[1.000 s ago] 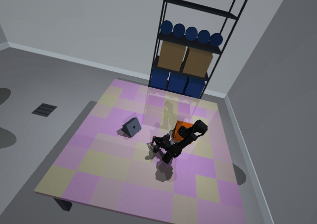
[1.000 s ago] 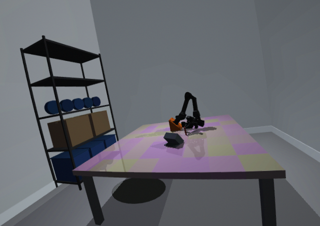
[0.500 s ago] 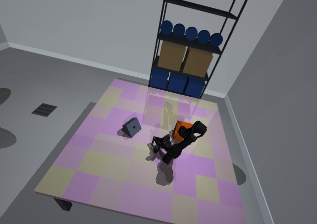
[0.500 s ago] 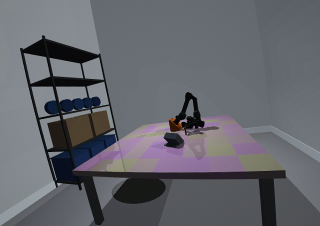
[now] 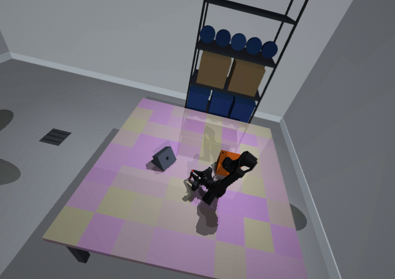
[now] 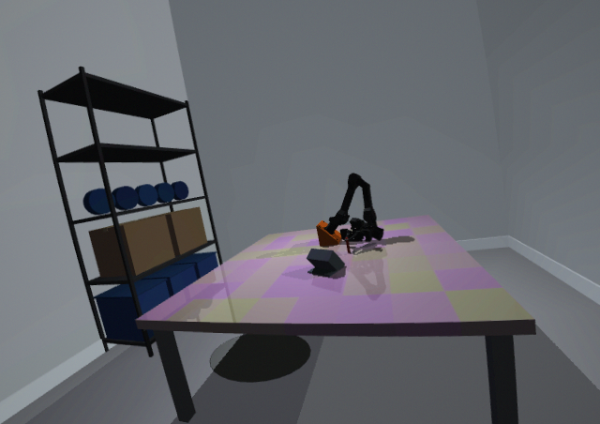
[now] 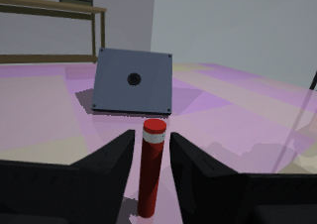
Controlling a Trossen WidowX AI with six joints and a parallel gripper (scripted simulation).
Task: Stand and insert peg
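Now: the red peg 10 mm below my gripper tip. Also, from my gripper tip: sloped panel (210 mm ahead, 60 mm to the right, 30 mm below).
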